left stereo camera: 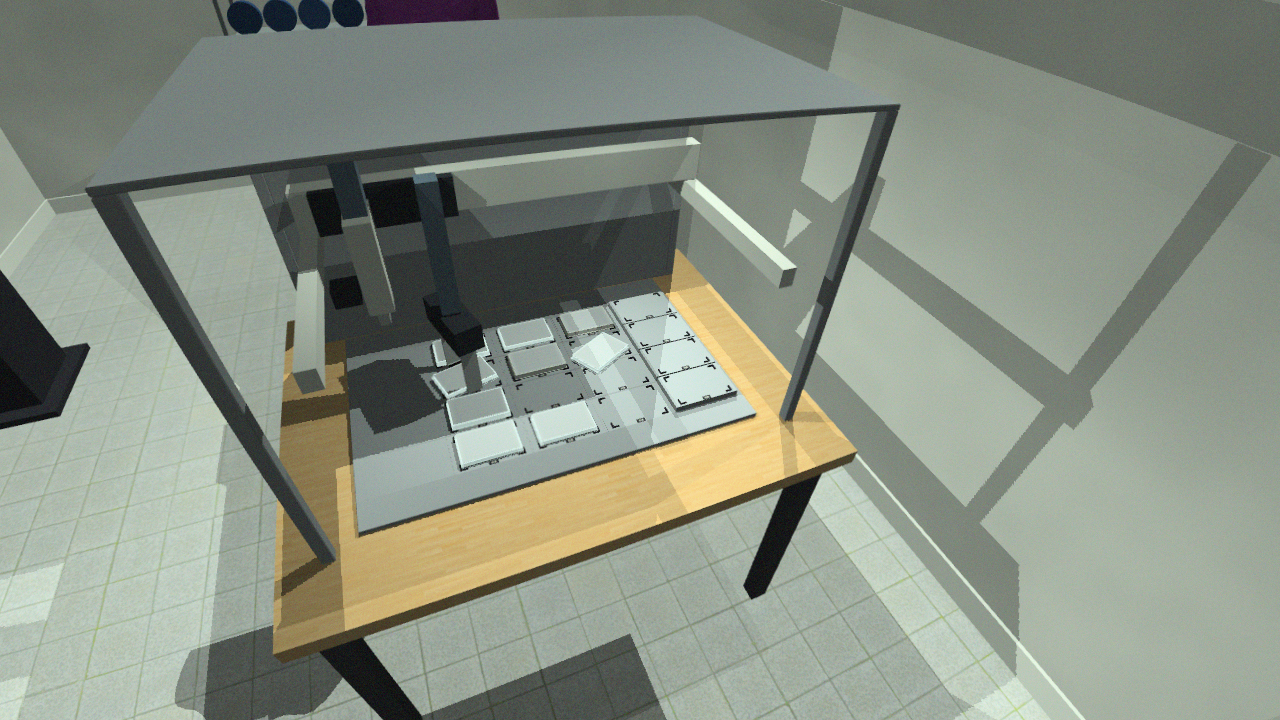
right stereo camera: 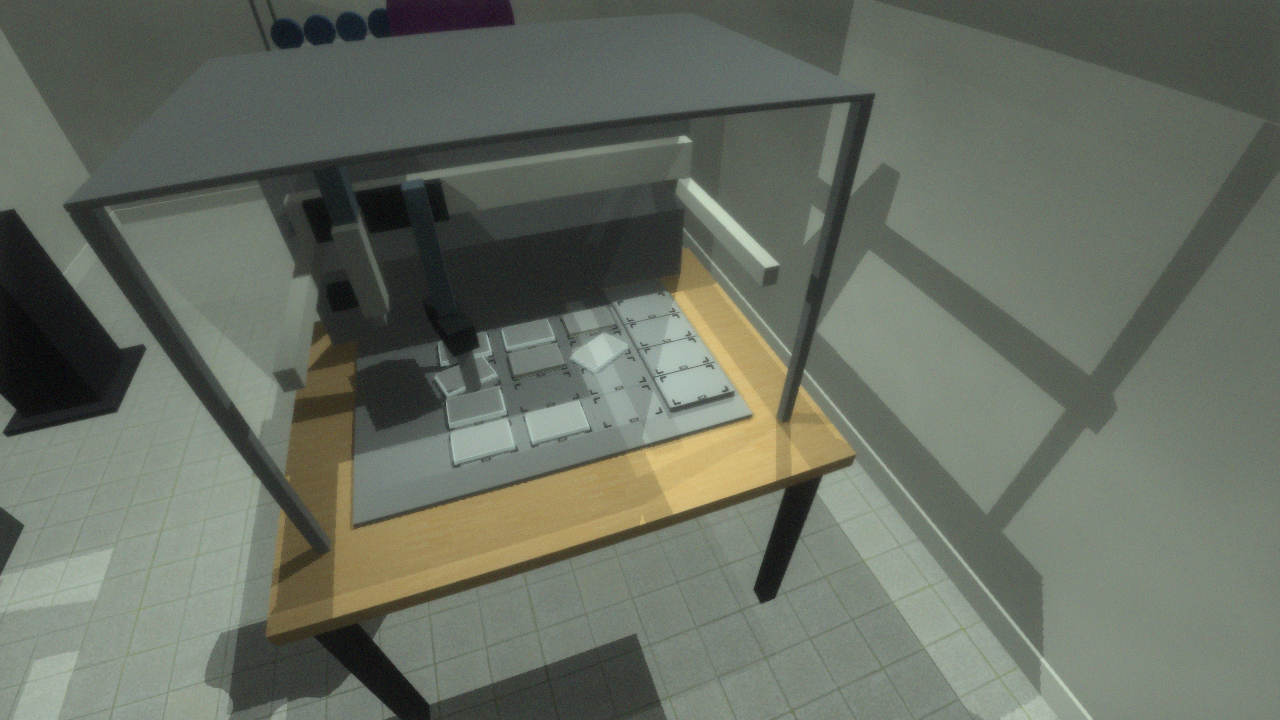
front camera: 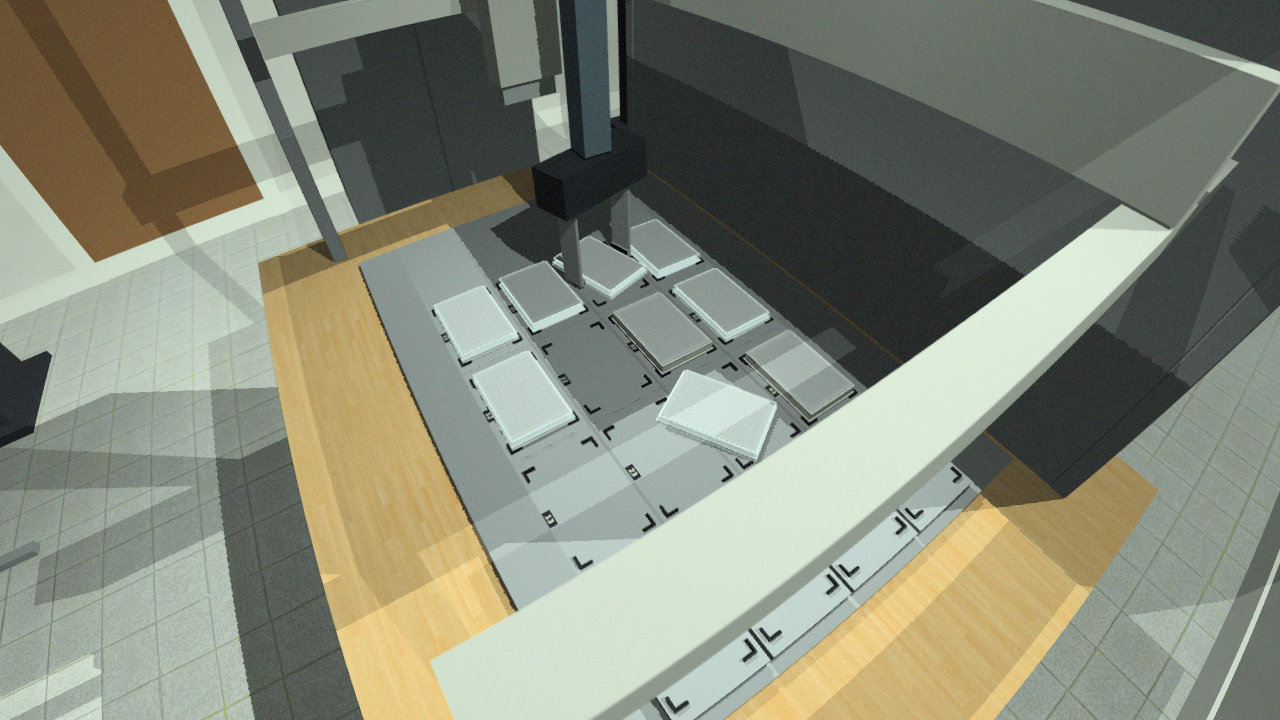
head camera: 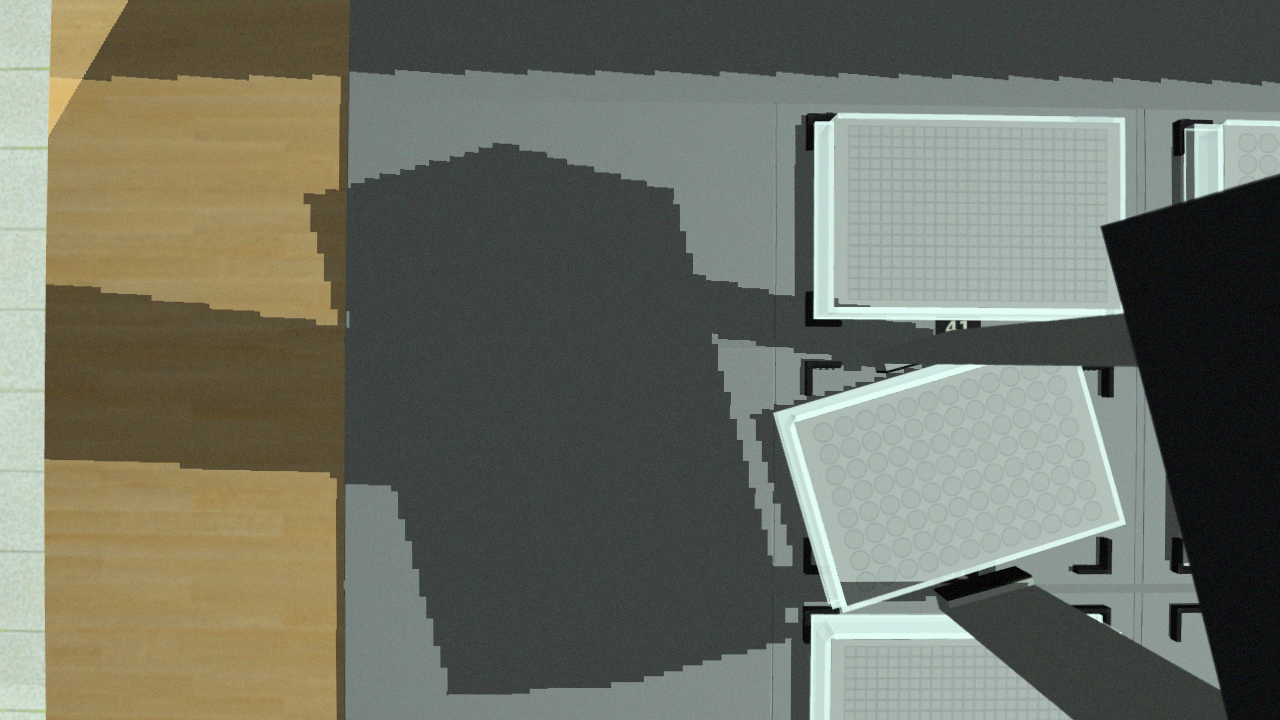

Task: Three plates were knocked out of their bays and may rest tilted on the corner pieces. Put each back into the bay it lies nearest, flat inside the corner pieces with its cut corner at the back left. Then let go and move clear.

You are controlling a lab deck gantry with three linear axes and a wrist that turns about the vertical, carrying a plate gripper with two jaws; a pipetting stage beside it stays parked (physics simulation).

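Places are measured from the robot's base along level axes (x ahead, y left, z up), in metres.
Where they show: gripper, fingertip midpoint: [left stereo camera: 464, 377] [right stereo camera: 465, 376] [front camera: 598, 265] [head camera: 946, 469]; robot's base, link origin: [left stereo camera: 462, 469] [right stereo camera: 455, 466] [front camera: 434, 311].
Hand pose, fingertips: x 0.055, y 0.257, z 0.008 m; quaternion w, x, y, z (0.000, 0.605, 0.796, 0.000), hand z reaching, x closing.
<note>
Each offset is from my fingertips to the top centre of the thing. "*": to the spot under its first point.
A round-welled plate @[dx +0.001, dy +0.001, dz +0.009 m] [front camera: 611, 274] [head camera: 948, 488] [left stereo camera: 451, 381] [right stereo camera: 452, 382] lies turned over the left bay of the second row from the back, across its corner pieces. My gripper [front camera: 597, 266] [head camera: 950, 474] [left stereo camera: 468, 375] is open and turned to match it, down with one jaw along each long side; small gaps show in the head view. A second plate @[dx +0.329, dy -0.025, dz +0.009 m] [front camera: 716, 413] [left stereo camera: 600, 352] [right stereo camera: 598, 352] lies strongly turned near the third bay of that row, with no jaw near it. The plate at front middle [front camera: 523, 398] sits square in its bay. Cut corners are hard to make out.
Plates stand close behind [front camera: 662, 248] [head camera: 975, 214] and in front @[* dx +0.022, dy -0.110, dz +0.006 m] [front camera: 541, 295] [head camera: 913, 680] of the gripped-over bay, and a dark-skirted plate @[dx +0.173, dy +0.000, dz +0.007 m] [front camera: 662, 331] to its right. The pipetting stage [front camera: 519, 44] [left stereo camera: 366, 268] hangs to the left. A pale beam [front camera: 805, 447] crosses the front view.
</note>
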